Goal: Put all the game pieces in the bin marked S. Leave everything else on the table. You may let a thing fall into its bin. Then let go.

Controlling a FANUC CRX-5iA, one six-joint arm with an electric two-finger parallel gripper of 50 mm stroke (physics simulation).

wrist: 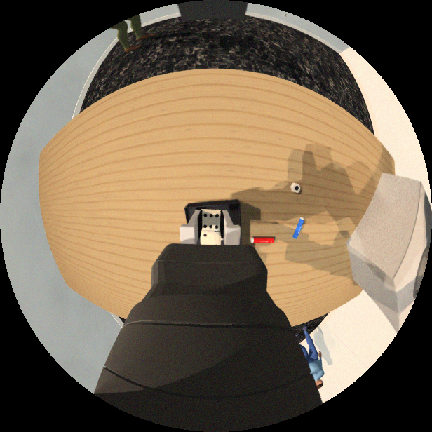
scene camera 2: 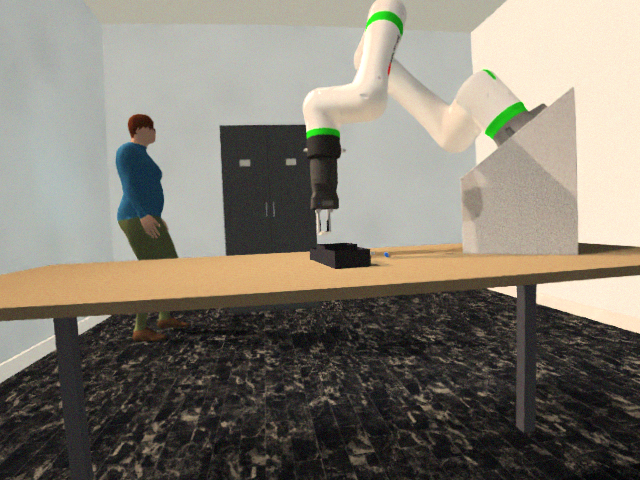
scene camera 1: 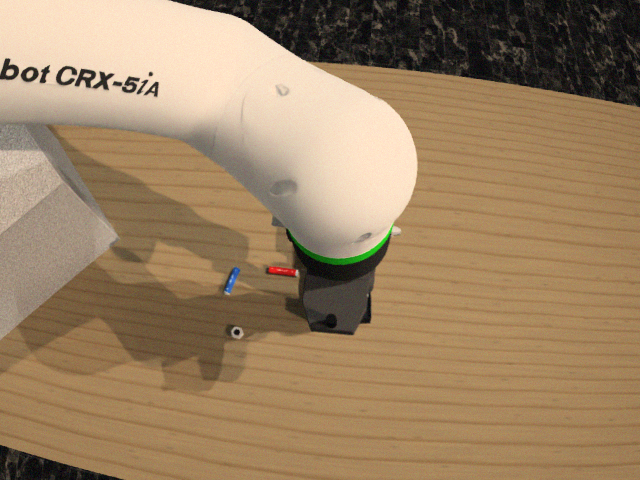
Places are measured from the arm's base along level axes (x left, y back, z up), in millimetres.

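Where they show: gripper, fingertip midpoint: (scene camera 2: 323, 232); arm's base, link origin: (scene camera 2: 523, 140).
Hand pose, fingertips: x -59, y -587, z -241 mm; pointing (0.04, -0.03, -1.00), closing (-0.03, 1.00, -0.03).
Things, the pixels of their top centre, and the offset from my fingertips.
- black bin tray, top centre: (scene camera 2: 336, 244) dx +116, dy +16, dz -28 mm
- red battery, top centre: (scene camera 1: 283, 270) dx +58, dy +95, dz -64 mm
- blue battery, top centre: (scene camera 1: 230, 280) dx +31, dy +172, dz -64 mm
- metal nut, top centre: (scene camera 1: 236, 332) dx -46, dy +148, dz -66 mm
My gripper (scene camera 2: 324, 230) (wrist: 210, 218) is shut on a cream domino (wrist: 211, 236) with black dots. It holds the domino above the black bin tray (scene camera 2: 353, 259) (wrist: 238, 220), apart from it. In the wrist view the domino lies over the end part of the tray. In scene camera 1 the arm and gripper body hide the fingers, the domino and nearly all of the tray; a dark corner of the tray (scene camera 1: 367, 314) shows beside the gripper body. The S mark and the inside of the bins are hidden.
A red battery (scene camera 1: 282, 271) (wrist: 263, 240) lies close beside the tray. A blue battery (scene camera 1: 231, 281) (wrist: 298, 228) and a metal nut (scene camera 1: 240, 335) (wrist: 292, 188) lie nearer the grey robot pedestal (scene camera 1: 46, 248) (scene camera 2: 522, 211) (wrist: 390, 215). A person (scene camera 2: 139, 180) stands behind the table.
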